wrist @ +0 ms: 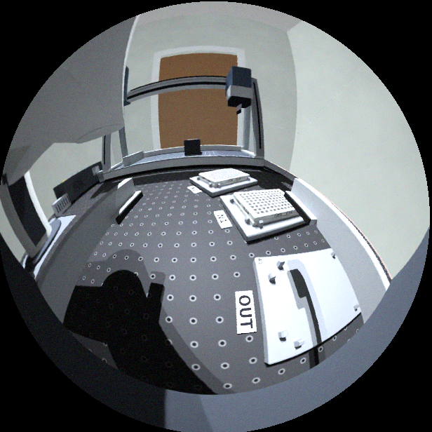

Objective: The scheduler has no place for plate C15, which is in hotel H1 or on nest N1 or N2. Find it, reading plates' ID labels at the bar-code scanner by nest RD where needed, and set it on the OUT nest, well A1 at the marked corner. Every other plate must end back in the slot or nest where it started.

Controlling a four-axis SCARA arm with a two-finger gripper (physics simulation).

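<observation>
My gripper (213, 181) is open, its two black-padded fingers wide apart at the left and right, with no plate between them. The OUT nest (342, 285) lies at the lower right, a white base with small corner pegs and no plate on it; a small A1 mark shows at its upper left corner. A white well plate (267, 204) sits on a nest (255, 234) beyond it, partly behind the right finger. Another white plate (223, 176) sits on a farther nest (216, 191). Their ID labels are too small to read. Hotel H1 cannot be made out.
An OUT label (245, 312) lies beside the OUT nest. A metal frame carries a dark boxy unit (239, 87) at the back. A small black block (192, 146) stands at the far edge. A white slotted item (61, 205) is at the far left. The arm's shadow falls across the perforated deck.
</observation>
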